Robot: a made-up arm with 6 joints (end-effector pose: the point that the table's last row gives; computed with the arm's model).
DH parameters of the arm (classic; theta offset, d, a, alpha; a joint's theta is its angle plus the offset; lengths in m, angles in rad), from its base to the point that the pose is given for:
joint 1: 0 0.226 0 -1.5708
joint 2: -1.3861 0 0.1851 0
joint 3: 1.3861 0 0.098 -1.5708
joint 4: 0 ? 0 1.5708
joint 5: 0 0 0.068 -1.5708
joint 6: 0 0.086 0 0
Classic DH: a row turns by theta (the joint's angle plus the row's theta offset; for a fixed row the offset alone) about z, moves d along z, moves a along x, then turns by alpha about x.
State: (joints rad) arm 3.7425 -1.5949 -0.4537 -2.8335 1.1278 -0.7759
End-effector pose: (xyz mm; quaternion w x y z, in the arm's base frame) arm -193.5 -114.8 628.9 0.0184 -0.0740 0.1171 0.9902
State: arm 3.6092 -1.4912 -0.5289 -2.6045 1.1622 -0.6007
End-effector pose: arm -224.6 -83.7 633.7 0.0460 0.1060 -0.2177 -0.9692
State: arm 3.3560 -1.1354 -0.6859 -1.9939 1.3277 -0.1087
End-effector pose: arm -329.3 -9.1 584.5 0.1768 0.0816 -0.5201 -0.8316
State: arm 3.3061 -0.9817 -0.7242 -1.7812 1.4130 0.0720
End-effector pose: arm -370.3 12.1 537.3 0.1829 0.0376 -0.6211 -0.7611
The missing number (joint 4, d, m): 0.435
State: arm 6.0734 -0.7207 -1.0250 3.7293 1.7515 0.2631
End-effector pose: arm 334.5 -126.1 645.6 0.9417 0.2419 -0.2324 0.0243
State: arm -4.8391 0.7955 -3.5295 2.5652 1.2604 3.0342
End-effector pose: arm -4.6 227.6 871.2 0.3910 0.4305 0.1274 -0.8034
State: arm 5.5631 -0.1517 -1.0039 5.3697 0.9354 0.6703
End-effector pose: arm 385.9 -368.9 266.4 0.3839 0.8267 -0.4016 0.0891
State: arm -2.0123 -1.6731 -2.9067 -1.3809 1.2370 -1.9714
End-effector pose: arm 254.8 674.6 224.9 0.6399 -0.0901 -0.6179 -0.4478
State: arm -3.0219 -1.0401 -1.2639 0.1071 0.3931 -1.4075
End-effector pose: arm -175.5 -17.9 804.0 0.6835 0.3901 -0.4245 -0.4478
